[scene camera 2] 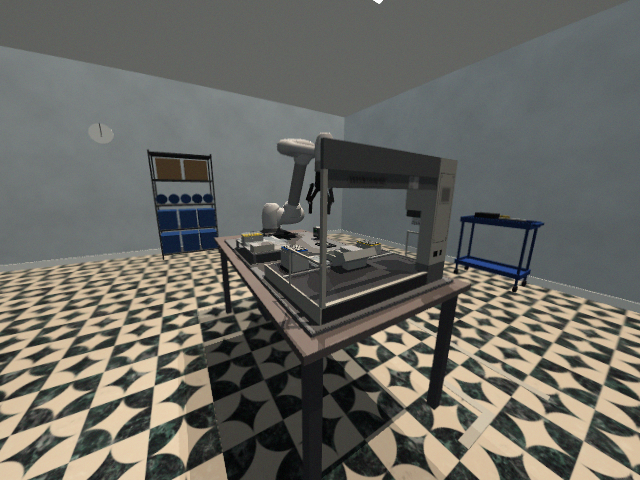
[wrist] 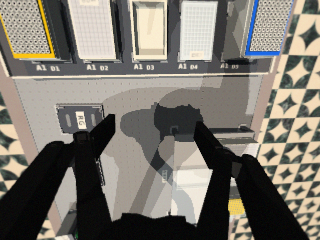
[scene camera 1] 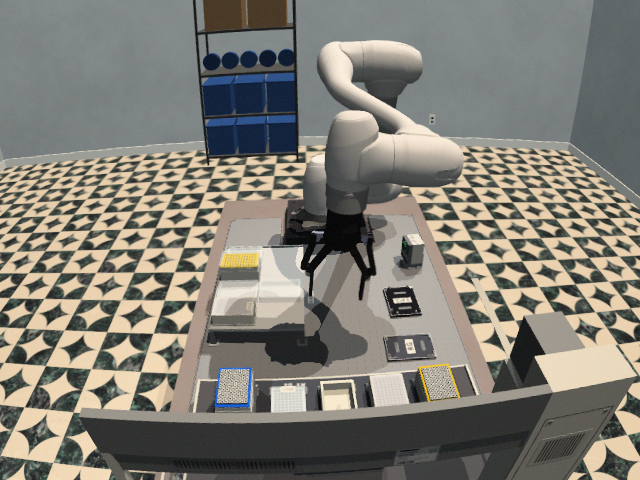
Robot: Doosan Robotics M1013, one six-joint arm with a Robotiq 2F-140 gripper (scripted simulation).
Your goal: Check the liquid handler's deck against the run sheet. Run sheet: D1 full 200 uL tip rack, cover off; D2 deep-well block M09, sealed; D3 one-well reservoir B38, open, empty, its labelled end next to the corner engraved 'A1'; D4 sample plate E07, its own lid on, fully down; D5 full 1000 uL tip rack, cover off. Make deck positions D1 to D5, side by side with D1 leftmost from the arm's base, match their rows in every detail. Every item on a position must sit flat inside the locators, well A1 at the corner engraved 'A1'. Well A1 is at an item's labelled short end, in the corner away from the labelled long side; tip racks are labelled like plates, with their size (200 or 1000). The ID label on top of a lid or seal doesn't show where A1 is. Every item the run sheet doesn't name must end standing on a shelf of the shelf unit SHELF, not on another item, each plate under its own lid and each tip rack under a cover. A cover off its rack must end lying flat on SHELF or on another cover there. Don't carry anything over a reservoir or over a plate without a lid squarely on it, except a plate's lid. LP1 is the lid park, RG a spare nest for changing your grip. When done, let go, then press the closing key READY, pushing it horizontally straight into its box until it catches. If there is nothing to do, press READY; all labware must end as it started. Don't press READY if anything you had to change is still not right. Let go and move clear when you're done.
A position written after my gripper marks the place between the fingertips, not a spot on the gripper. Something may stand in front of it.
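There's a flat cover (scene camera 1: 287, 290) here, and a sealed deep-well block (scene camera 1: 388, 389). I can also see a cream reservoir (scene camera 1: 337, 394), plus a blue-framed tip rack (scene camera 1: 236, 392) and a yellow-framed tip rack (scene camera 1: 436, 382). As for my gripper (scene camera 1: 335, 295), it's visible from the wrist too (wrist: 155, 126).
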